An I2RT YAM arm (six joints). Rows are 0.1 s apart.
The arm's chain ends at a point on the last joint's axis. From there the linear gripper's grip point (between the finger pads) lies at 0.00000 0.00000 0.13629 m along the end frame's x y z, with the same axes.
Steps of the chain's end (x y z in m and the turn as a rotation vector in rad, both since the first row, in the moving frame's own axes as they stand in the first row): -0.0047, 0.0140, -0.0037, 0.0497, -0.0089, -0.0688; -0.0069, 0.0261, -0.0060, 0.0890, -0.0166, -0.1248; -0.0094, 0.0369, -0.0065, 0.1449, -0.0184, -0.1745; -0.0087, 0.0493, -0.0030, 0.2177, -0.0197, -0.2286; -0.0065, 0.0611, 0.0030, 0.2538, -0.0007, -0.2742; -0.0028, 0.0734, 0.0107, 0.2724, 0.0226, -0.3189
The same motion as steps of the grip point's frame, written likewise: -0.0061, 0.0073, -0.0039, 0.0497, -0.0089, -0.0688; -0.0099, 0.0142, -0.0066, 0.0890, -0.0166, -0.1248; -0.0136, 0.0175, -0.0079, 0.1449, -0.0184, -0.1745; -0.0147, 0.0204, -0.0062, 0.2177, -0.0197, -0.2286; -0.0113, 0.0273, -0.0013, 0.2538, -0.0007, -0.2742; -0.0056, 0.0369, 0.0057, 0.2724, 0.0226, -0.3189
